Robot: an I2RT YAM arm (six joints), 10 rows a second.
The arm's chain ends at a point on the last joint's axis. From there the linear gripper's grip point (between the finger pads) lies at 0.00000 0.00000 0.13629 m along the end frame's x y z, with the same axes.
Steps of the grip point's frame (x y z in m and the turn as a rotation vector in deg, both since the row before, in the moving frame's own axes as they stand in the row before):
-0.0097 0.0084 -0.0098 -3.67 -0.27 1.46
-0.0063 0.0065 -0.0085 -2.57 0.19 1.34
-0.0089 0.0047 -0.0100 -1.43 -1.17 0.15
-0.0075 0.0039 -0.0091 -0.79 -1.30 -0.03
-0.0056 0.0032 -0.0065 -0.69 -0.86 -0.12
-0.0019 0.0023 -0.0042 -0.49 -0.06 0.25
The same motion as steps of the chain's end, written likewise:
-0.0089 -0.0003 -0.0095 -3.67 -0.27 1.46
-0.0067 0.0004 -0.0084 -2.57 0.19 1.34
-0.0061 0.0013 -0.0099 -1.43 -1.17 0.15
-0.0044 0.0020 -0.0091 -0.79 -1.30 -0.03
-0.0036 0.0016 -0.0065 -0.69 -0.86 -0.12
-0.0018 0.0011 -0.0042 -0.49 -0.06 0.25

